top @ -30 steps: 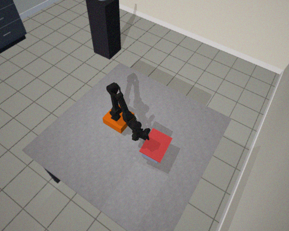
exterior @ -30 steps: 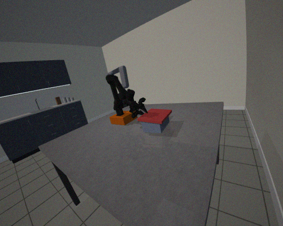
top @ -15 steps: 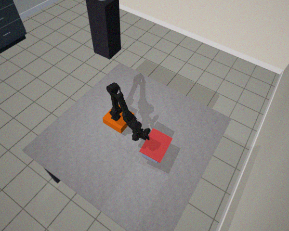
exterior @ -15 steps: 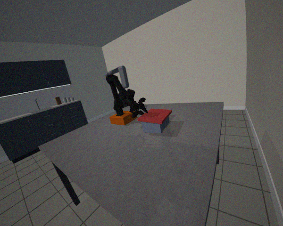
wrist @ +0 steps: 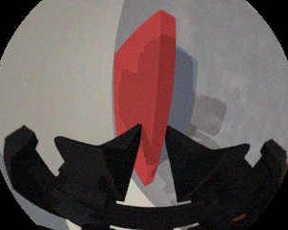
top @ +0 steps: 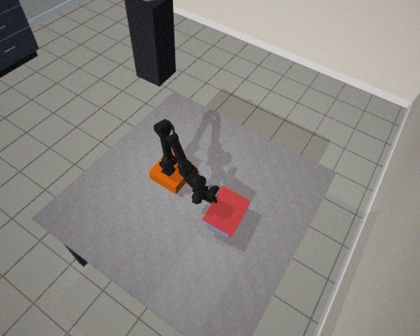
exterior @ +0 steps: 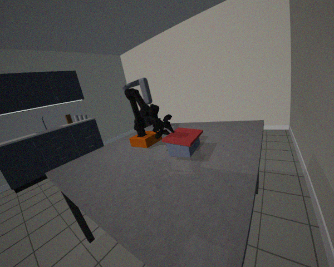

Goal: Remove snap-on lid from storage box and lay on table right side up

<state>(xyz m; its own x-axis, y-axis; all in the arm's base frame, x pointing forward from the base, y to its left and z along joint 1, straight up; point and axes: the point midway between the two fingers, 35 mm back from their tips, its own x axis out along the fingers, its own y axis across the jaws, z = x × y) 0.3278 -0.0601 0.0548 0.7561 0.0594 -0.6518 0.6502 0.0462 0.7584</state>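
My gripper tip is now 80 mm short of the red lid and 10 mm above it. The rest, counted from my gripper tip: storage box 70 mm ahead, 60 mm below.
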